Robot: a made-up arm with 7 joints.
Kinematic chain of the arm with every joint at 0, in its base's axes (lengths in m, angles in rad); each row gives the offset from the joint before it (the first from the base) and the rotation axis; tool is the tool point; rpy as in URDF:
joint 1: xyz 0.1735 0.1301 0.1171 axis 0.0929 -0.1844 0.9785
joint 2: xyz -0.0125 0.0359 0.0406 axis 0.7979 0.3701 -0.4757
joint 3: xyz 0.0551 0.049 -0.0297 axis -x
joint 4: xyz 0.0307 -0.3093 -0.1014 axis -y
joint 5: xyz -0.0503 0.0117 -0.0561 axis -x
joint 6: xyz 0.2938 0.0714 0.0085 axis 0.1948 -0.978 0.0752
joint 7: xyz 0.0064 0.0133 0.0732 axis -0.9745 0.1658 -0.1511
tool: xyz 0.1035 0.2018 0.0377 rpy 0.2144 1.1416 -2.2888
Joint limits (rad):
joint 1: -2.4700..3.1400
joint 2: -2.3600..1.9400
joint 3: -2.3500..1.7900
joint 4: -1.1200..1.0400
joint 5: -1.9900..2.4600
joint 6: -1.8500..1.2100
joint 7: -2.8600..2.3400
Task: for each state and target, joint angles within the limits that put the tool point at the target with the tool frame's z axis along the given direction. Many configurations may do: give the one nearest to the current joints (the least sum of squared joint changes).
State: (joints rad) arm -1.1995 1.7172 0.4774 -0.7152 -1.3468 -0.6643 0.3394
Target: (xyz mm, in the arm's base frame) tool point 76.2 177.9 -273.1 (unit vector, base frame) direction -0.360 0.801 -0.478
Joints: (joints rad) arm -1.6347 1.9025 0.8128 -0.8898 -1.9900 -1.2593 0.7769
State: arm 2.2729 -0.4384 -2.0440 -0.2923 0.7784 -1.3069 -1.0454
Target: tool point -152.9 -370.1 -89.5 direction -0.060 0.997 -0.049
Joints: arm 2.9032 -0.8608 -2.1845 -0.8264 0.5852 -0.5789 -1.1259
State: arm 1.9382 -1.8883 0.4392 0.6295 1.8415 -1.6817 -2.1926
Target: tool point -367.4 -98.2 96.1 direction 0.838 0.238 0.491
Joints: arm 2.3262 -1.8456 0.7841 0.2662 1.8313 -1.1989 -2.3347
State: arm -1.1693 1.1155 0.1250 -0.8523 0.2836 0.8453 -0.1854
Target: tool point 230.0 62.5 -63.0 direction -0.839 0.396 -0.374
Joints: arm -0.6519 0.9504 0.0377 -1.1094 0.3848 0.9982 -1.1341
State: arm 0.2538 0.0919 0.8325 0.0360 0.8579 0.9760 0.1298
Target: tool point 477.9 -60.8 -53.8 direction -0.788 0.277 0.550
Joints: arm -0.1396 0.1325 1.0244 -0.1345 0.6843 0.6409 0.3217
